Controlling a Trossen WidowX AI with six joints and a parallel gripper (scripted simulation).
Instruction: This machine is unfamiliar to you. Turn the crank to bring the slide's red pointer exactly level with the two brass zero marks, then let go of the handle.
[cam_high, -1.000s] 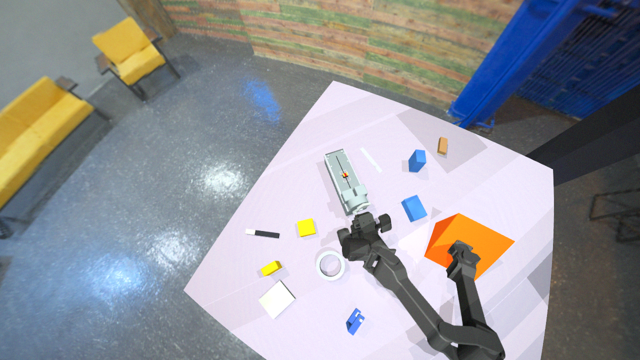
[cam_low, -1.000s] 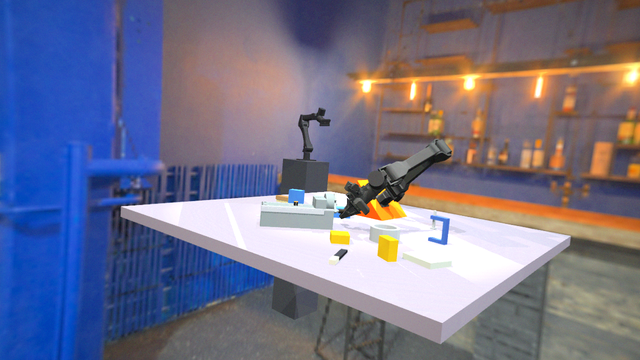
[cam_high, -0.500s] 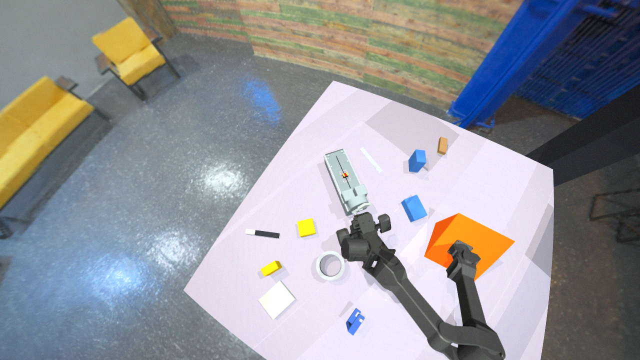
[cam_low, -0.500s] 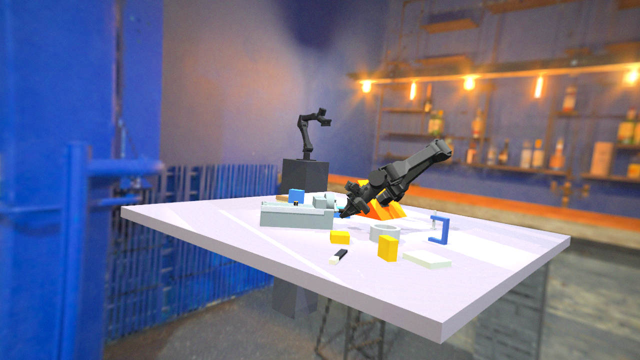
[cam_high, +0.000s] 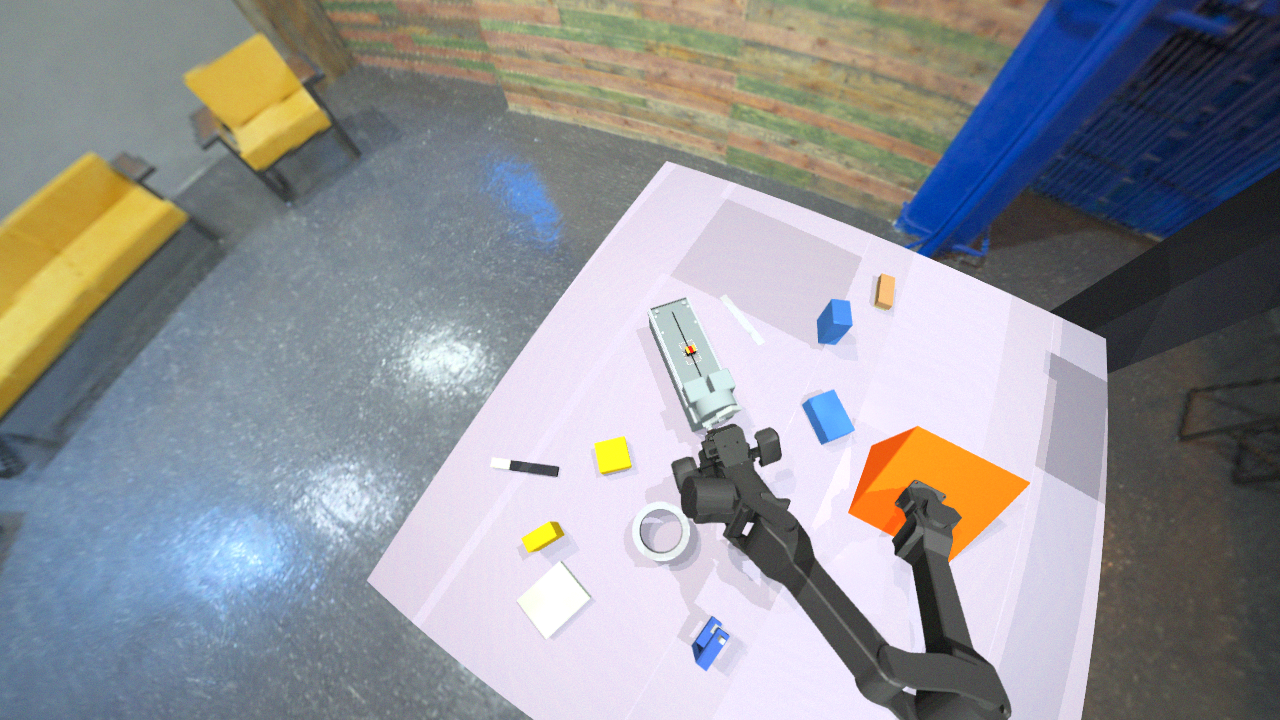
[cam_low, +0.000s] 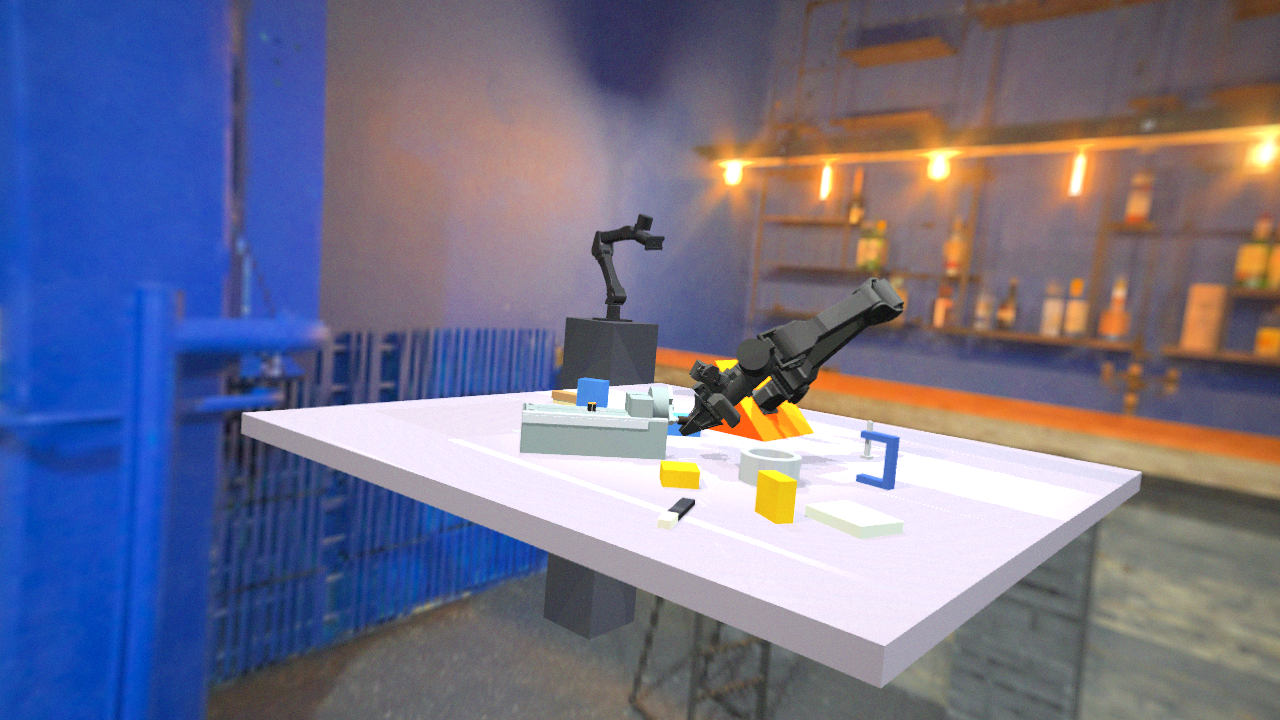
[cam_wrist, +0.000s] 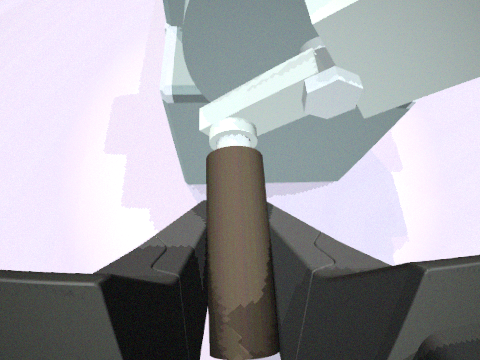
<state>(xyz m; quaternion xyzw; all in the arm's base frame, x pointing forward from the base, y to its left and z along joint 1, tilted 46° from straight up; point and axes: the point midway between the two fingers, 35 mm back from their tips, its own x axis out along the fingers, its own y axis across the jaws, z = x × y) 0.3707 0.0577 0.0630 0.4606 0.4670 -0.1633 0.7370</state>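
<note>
Right now the brown crank handle is 2 cm above my gripper tip, 1 cm to the left of it and 1 cm behind it. The rest, counted from my gripper tip: metal strip: 29 cm to the right, 6 cm ahead, 5 cm below; then blue clamp: 31 cm to the left, 16 cm behind, 1 cm above; then red pointer: 13 cm to the right, 11 cm ahead, 4 cm above.
</note>
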